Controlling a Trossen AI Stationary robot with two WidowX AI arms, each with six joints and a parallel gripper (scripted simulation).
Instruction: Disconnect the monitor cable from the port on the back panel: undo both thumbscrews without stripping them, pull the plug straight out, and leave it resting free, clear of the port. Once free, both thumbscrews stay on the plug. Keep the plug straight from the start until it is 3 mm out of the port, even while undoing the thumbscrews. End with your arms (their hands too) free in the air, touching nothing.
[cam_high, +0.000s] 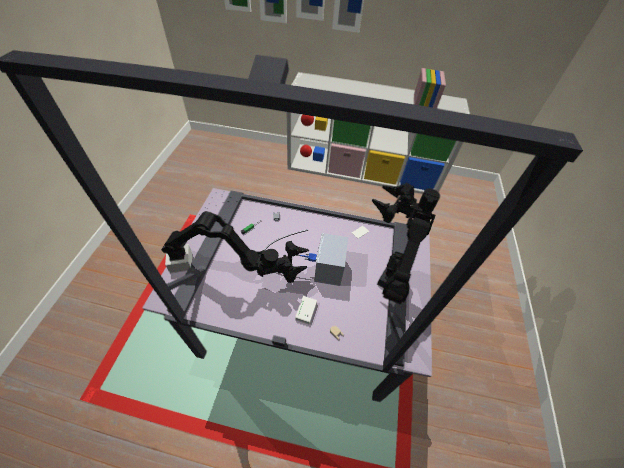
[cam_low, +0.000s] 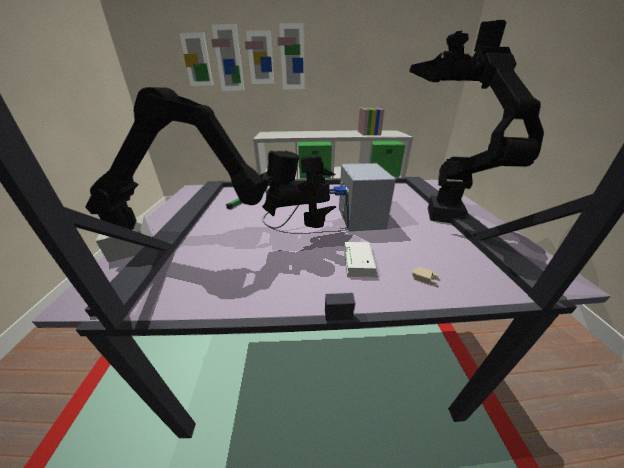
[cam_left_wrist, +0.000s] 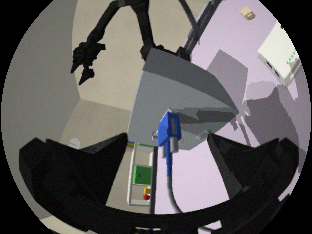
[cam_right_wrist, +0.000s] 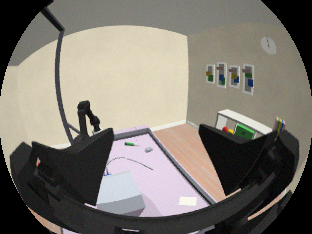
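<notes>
Right now my left hand is 4 cm to the left of the blue plug, 3 cm short of it and 1 cm above it. Also, from my left hand: back panel: 8 cm to the right, 5 cm ahead, 4 cm below; then grey box: 13 cm to the right, 5 cm ahead, 4 cm below; then white device: 17 cm behind, 11 cm below, 4 cm to the right.
</notes>
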